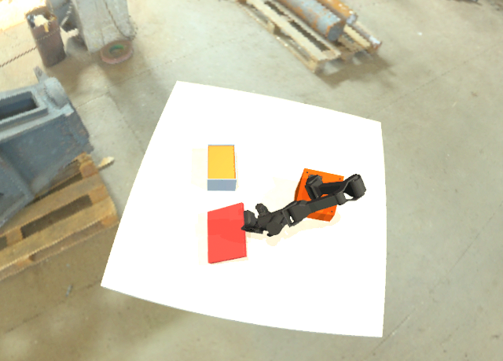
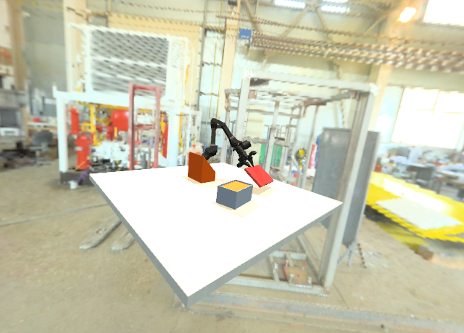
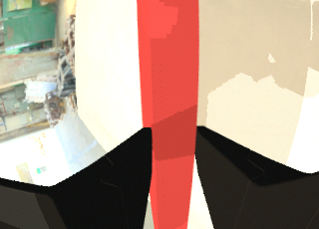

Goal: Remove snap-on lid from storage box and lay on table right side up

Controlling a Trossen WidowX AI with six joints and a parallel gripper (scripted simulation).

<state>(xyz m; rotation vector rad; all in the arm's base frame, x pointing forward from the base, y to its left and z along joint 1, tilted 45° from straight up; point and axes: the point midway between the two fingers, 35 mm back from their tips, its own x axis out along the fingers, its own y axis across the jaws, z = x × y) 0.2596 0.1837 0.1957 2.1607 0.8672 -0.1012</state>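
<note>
Right now the red lid is 70 mm ahead of my gripper tip, 40 mm below it and 10 mm to the left of it. From my gripper tip the other things lie so: storage box: 340 mm to the right, 150 mm ahead, 90 mm below.
</note>
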